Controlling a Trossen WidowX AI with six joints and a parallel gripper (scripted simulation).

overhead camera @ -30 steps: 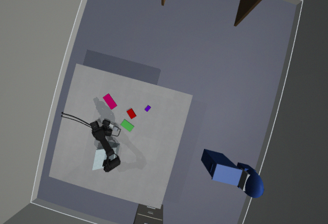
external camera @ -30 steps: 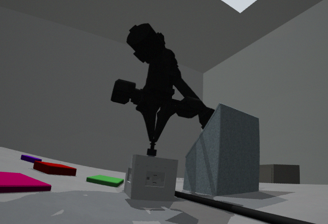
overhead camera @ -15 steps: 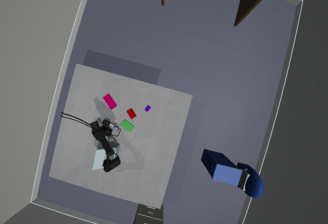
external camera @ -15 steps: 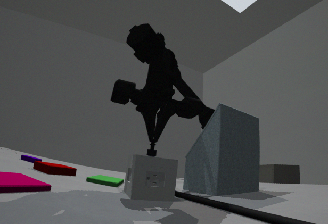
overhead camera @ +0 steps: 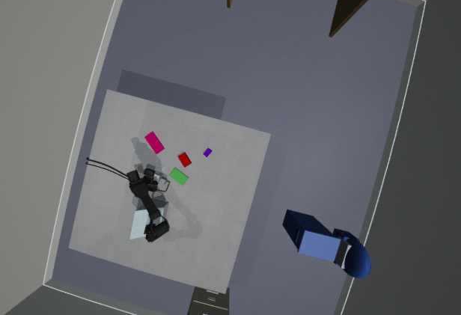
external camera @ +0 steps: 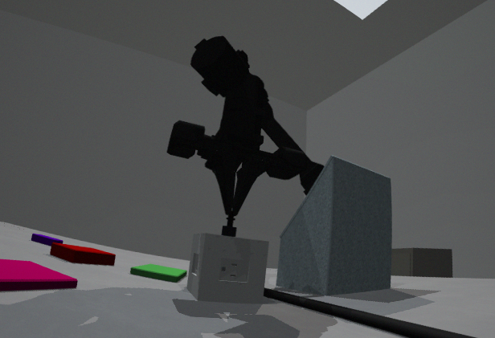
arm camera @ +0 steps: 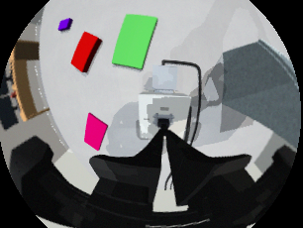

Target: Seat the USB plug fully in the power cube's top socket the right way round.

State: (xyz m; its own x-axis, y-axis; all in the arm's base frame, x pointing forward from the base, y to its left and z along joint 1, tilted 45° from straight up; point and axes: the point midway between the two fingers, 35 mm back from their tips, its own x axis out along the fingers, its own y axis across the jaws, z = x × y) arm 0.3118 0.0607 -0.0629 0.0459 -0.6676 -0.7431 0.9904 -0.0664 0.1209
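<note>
Right now the USB plug is 20 mm below my gripper tip. Round my gripper tip: magenta tile (240 mm ahead, 80 mm to the left, 100 mm below); then green tile (40 mm ahead, 160 mm to the right, 100 mm below); then red tile (180 mm ahead, 180 mm to the right, 100 mm below).
</note>
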